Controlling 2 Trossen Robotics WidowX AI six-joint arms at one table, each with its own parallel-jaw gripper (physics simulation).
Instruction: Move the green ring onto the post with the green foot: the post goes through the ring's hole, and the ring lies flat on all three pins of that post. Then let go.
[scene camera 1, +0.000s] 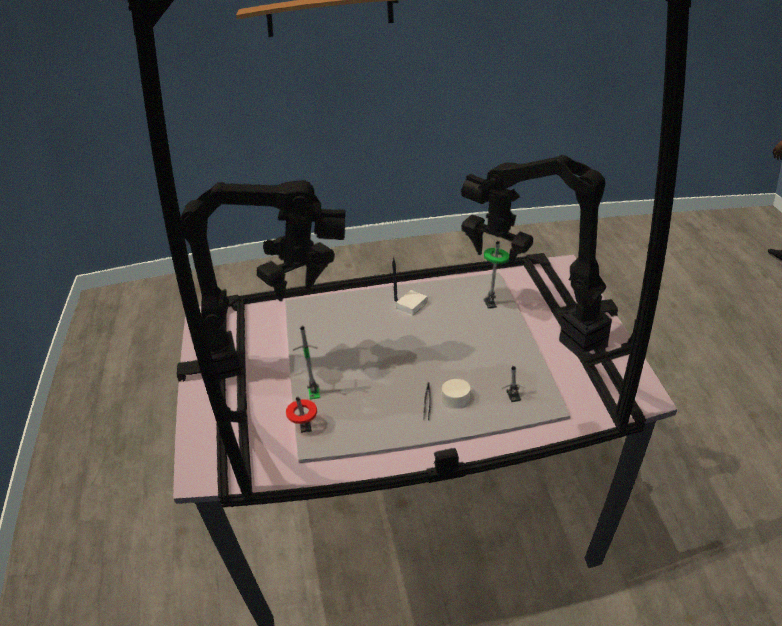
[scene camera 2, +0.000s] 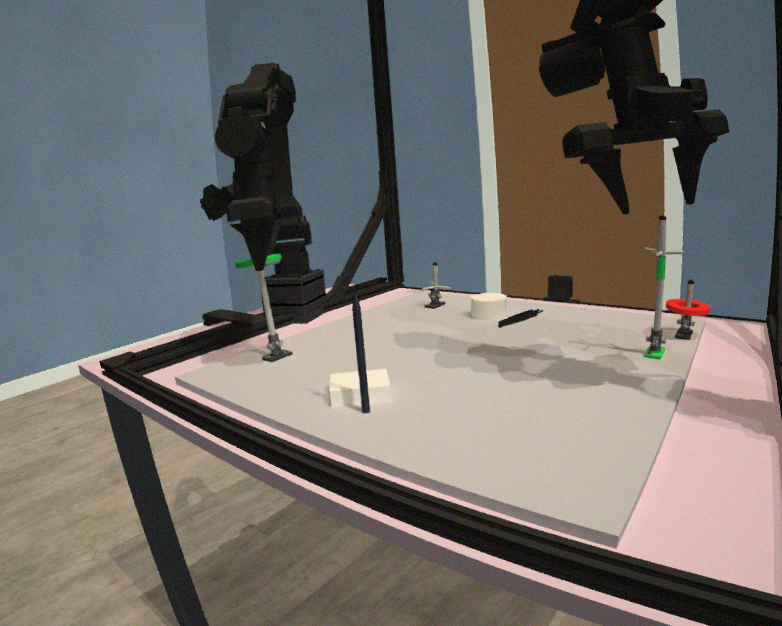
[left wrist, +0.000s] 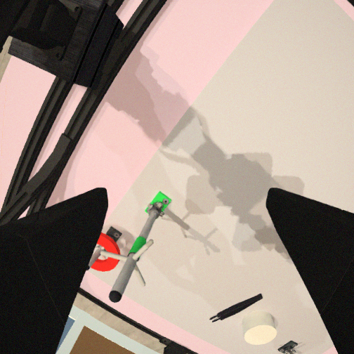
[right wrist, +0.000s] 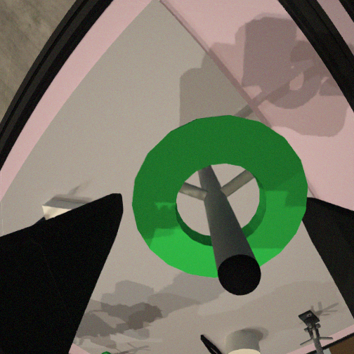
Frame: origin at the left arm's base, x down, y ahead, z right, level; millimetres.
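Where they show: left gripper, fingertip midpoint: (scene camera 1: 294, 294) (scene camera 2: 658, 209); right gripper, fingertip midpoint: (scene camera 1: 495, 260) (scene camera 2: 263, 268); left arm's base, link origin: (scene camera 1: 215, 345); right arm's base, link origin: (scene camera 1: 587, 315) (scene camera 2: 291, 274).
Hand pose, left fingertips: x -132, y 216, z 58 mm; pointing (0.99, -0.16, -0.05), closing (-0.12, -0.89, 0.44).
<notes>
Things, the pixels of their top centre, and the offset from my left fingertips. "pt": a spot on its surface instead.
- green ring, top centre: (scene camera 2: 257, 256) (scene camera 1: 496, 253) dy +545, dx +51, dz -58 mm
- tall post, surface spot: (scene camera 2: 267, 306) (scene camera 1: 491, 277) pt dy +534, dx +127, dz -62 mm
- post with the green foot, surface spot: (scene camera 2: 660, 293) (scene camera 1: 307, 362) pt dy -7, dx +120, dz +105 mm
- red ring, top centre: (scene camera 2: 688, 303) (scene camera 1: 301, 409) dy -55, dx +157, dz +213 mm
- short post, surface spot: (scene camera 2: 435, 277) (scene camera 1: 511, 375) pt dy +418, dx +149, dz +293 mm
- white cylinder, top centre: (scene camera 2: 488, 296) (scene camera 1: 456, 388) dy +295, dx +174, dz +254 mm
- white block, top centre: (scene camera 2: 359, 379) (scene camera 1: 411, 299) dy +330, dx +189, dz -134 mm
- upright dark pen, top centre: (scene camera 1: 393, 256) dy +298, dx +69, dz -172 mm
The green ring (scene camera 1: 496, 260) (scene camera 2: 244, 263) (right wrist: 155, 200) lies on the pins high up a tall post (scene camera 1: 493, 283) (scene camera 2: 267, 306) with a dark foot, at the back right in scene camera 1. The post goes through its hole. My right gripper (scene camera 1: 497, 255) (right wrist: 213, 204) is open with its fingers on either side of the ring; in the right wrist view the ring overlaps the right-hand finger. The post with the green foot (scene camera 1: 307, 365) (scene camera 2: 660, 293) (left wrist: 149, 222) stands upright at the left in scene camera 1, its pins bare. My left gripper (scene camera 1: 295, 291) (scene camera 2: 658, 207) (left wrist: 189, 196) is open and empty, high above the table.
A red ring (scene camera 1: 291, 417) (scene camera 2: 688, 312) lies on a short post beside the green-footed post. Another short post (scene camera 1: 513, 378) (scene camera 2: 435, 277), a white cylinder (scene camera 1: 455, 393), tweezers (scene camera 1: 427, 401), a white block (scene camera 1: 411, 302) and an upright dark pen (scene camera 1: 394, 280) stand or lie on the grey mat.
</notes>
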